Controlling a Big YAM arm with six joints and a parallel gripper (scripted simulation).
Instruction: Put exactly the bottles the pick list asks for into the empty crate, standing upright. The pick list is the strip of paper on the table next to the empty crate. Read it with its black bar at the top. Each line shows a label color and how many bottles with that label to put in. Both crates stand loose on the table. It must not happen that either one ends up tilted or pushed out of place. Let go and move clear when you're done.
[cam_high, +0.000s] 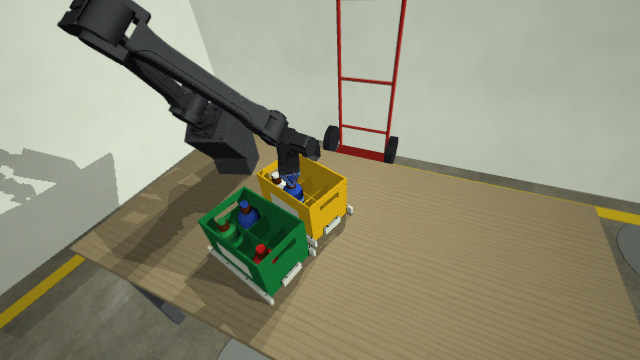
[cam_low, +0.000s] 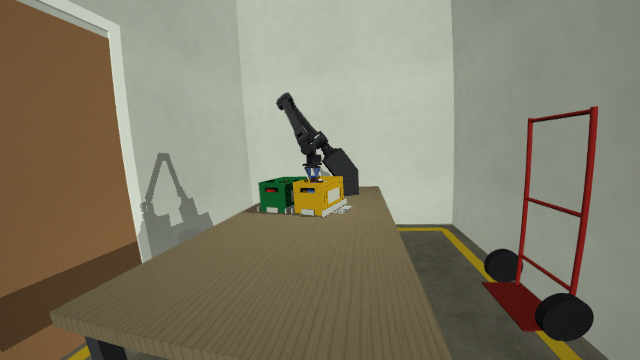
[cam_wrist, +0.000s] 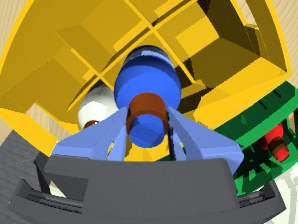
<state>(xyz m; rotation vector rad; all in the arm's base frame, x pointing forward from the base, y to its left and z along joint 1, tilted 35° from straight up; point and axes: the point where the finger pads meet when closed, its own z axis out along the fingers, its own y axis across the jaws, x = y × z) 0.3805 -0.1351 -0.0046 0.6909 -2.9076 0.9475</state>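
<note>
Now: hand 2 cm short of the yellow crate, 4 cm to the right of it and 10 cm above it. Also, from my hand: white-labelled bottle (8 cm behind, 4 cm to the left, 9 cm below); green crate (6 cm behind, 19 cm to the right, 10 cm below); pick list (7 cm ahead, 17 cm to the left, 18 cm below).
</note>
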